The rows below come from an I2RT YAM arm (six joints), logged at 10 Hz.
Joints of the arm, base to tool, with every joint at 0 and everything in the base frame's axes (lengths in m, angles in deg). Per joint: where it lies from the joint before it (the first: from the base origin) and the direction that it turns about. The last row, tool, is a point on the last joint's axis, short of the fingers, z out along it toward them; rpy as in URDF.
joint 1: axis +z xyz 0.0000 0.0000 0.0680
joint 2: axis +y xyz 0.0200 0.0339 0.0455
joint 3: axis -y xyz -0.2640 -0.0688 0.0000
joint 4: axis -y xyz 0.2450 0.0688 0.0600
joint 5: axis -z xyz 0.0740 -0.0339 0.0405
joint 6: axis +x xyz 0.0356 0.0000 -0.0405
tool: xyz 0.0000 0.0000 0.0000 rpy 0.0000 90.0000 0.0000
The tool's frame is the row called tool.
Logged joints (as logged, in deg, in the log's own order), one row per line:
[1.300, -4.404, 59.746, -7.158, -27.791, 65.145]
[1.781, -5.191, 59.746, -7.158, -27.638, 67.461]
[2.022, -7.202, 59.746, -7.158, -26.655, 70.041]
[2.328, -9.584, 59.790, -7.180, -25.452, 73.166]
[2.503, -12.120, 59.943, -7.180, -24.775, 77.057]
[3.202, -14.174, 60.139, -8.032, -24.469, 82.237]
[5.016, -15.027, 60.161, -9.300, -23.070, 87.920]
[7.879, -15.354, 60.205, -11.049, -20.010, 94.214]
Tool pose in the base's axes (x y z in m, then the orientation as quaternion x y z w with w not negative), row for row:
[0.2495, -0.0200, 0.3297, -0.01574, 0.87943, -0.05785, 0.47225]
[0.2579, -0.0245, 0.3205, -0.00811, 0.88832, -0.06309, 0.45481]
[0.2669, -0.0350, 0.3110, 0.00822, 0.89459, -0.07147, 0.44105]
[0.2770, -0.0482, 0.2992, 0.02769, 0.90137, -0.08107, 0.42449]
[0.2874, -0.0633, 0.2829, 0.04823, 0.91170, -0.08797, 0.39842]
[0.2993, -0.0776, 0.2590, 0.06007, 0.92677, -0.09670, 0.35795]
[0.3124, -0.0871, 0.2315, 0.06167, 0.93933, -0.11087, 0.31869]
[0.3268, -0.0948, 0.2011, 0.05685, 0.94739, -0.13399, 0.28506]
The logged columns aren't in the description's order. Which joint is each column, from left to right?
Columns, left to right: joint 5, joint 1, joint 3, joint 6, joint 4, joint 2.
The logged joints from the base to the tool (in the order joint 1, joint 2, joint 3, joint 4, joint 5, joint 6), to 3 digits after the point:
[-4.404, 65.145, 59.746, -27.791, 1.300, -7.158]
[-5.191, 67.461, 59.746, -27.638, 1.781, -7.158]
[-7.202, 70.041, 59.746, -26.655, 2.022, -7.158]
[-9.584, 73.166, 59.790, -25.452, 2.328, -7.180]
[-12.120, 77.057, 59.943, -24.775, 2.503, -7.180]
[-14.174, 82.237, 60.139, -24.469, 3.202, -8.032]
[-15.027, 87.920, 60.161, -23.070, 5.016, -9.300]
[-15.354, 94.214, 60.205, -20.010, 7.879, -11.049]

